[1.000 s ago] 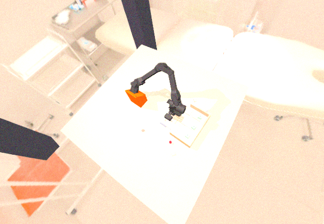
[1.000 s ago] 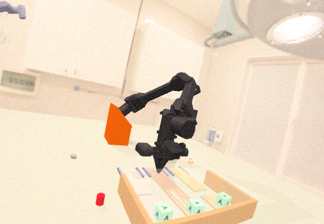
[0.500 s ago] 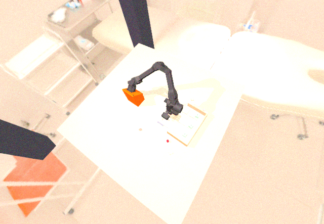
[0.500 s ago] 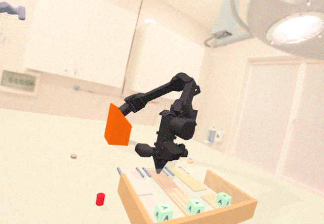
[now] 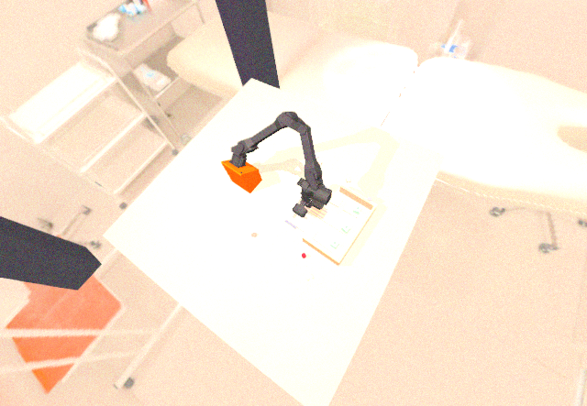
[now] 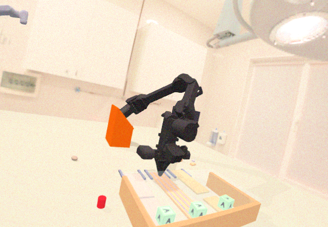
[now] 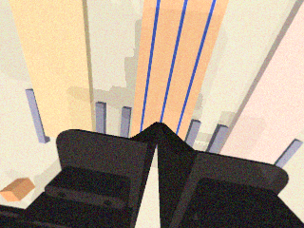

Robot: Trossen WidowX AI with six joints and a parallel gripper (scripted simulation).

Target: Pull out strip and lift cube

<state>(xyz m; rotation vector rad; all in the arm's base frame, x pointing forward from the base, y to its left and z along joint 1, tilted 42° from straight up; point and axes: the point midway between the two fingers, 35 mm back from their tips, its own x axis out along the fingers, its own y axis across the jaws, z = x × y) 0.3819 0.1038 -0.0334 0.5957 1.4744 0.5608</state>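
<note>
The strip lies 10 cm ahead of my gripper tip. From my gripper tip the other things lie so: red cylinder: 11 cm ahead, 22 cm to the right, 1 cm above; then small orange cube: 13 cm behind, 18 cm to the left.
</note>
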